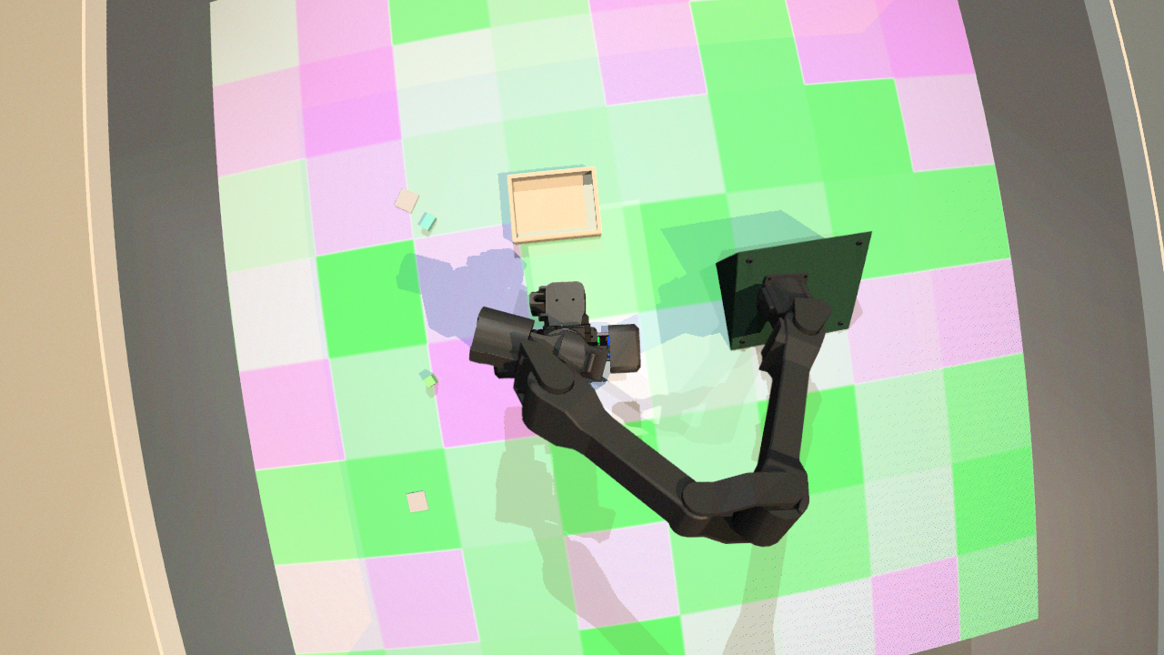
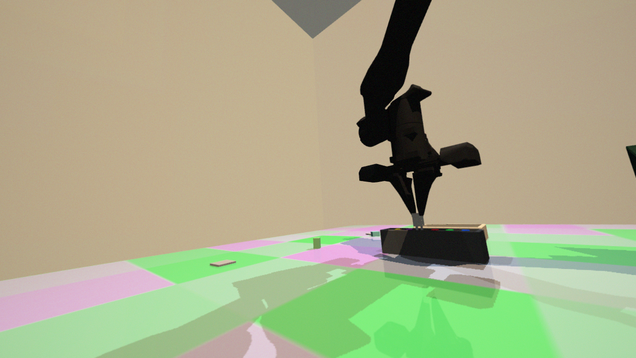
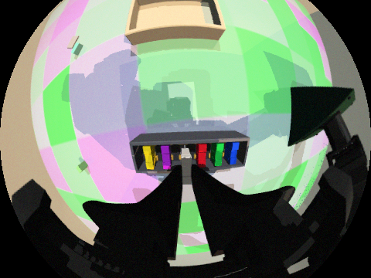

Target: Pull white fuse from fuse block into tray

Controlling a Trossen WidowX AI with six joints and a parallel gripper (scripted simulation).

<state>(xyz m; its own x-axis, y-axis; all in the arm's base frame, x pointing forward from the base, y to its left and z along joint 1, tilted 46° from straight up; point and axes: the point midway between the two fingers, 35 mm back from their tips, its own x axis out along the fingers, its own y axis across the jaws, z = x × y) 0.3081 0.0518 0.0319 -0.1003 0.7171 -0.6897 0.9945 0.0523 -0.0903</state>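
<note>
Now: the beige tray 21 cm to the right of my gripper tip, 6 cm below it and 1 cm ahead of it. From my gripper tip the other things lie so: green cube 21 cm ahead, 5 cm below, 3 cm to the left; then teal bit 21 cm to the right, 20 cm ahead, 6 cm below; then white fuse 1 cm below.
</note>
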